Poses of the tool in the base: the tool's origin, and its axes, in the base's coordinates. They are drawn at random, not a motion.
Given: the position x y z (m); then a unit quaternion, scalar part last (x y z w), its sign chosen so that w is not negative.
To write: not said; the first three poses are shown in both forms.
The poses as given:
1: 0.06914 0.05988 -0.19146 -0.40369 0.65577 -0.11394 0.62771
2: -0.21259 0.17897 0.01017 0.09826 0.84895 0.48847 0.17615
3: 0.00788 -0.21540 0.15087 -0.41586 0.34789 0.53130 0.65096
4: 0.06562 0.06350 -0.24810 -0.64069 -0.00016 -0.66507 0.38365
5: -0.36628 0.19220 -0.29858 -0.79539 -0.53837 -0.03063 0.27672
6: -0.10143 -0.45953 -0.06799 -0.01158 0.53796 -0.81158 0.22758
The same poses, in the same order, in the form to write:
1: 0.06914 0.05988 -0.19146 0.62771 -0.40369 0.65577 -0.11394
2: -0.21259 0.17897 0.01017 0.17615 0.09826 0.84895 0.48847
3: 0.00788 -0.21540 0.15087 0.65096 -0.41586 0.34789 0.53130
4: 0.06562 0.06350 -0.24810 0.38365 -0.64069 -0.00016 -0.66507
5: -0.36628 0.19220 -0.29858 0.27672 -0.79539 -0.53837 -0.03063
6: -0.10143 -0.45953 -0.06799 0.22758 -0.01158 0.53796 -0.81158
